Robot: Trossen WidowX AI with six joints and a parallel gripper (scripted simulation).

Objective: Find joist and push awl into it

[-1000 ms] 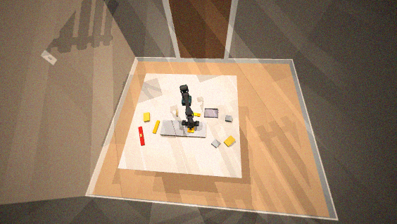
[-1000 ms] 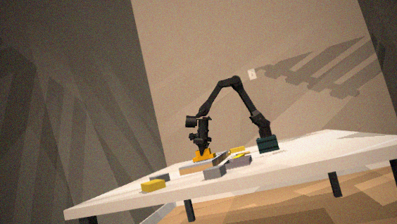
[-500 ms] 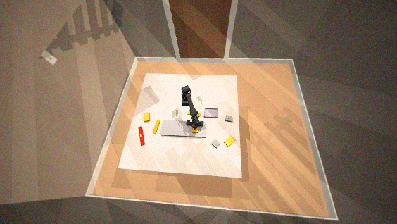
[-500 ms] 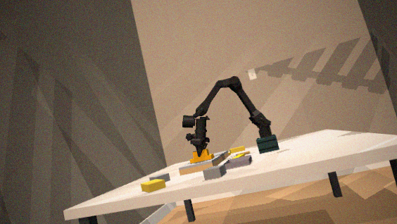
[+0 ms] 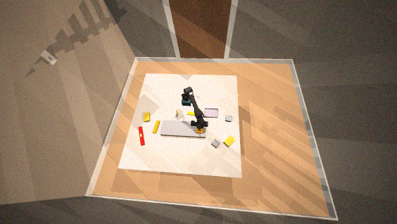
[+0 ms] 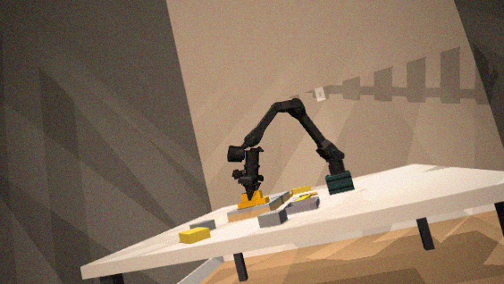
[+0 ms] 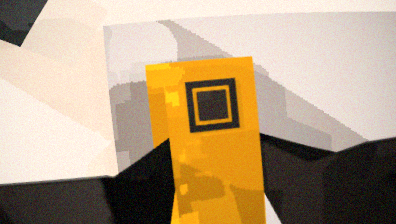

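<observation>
My gripper tip is 20 mm below the stud finder and 10 mm short of it. Also, from my gripper tip: red bar: 680 mm to the right, 110 mm ahead, 50 mm below; then awl: 300 mm to the right, 180 mm behind, 60 mm below; then grey tray: 220 mm behind, 120 mm to the left, 50 mm below.
</observation>
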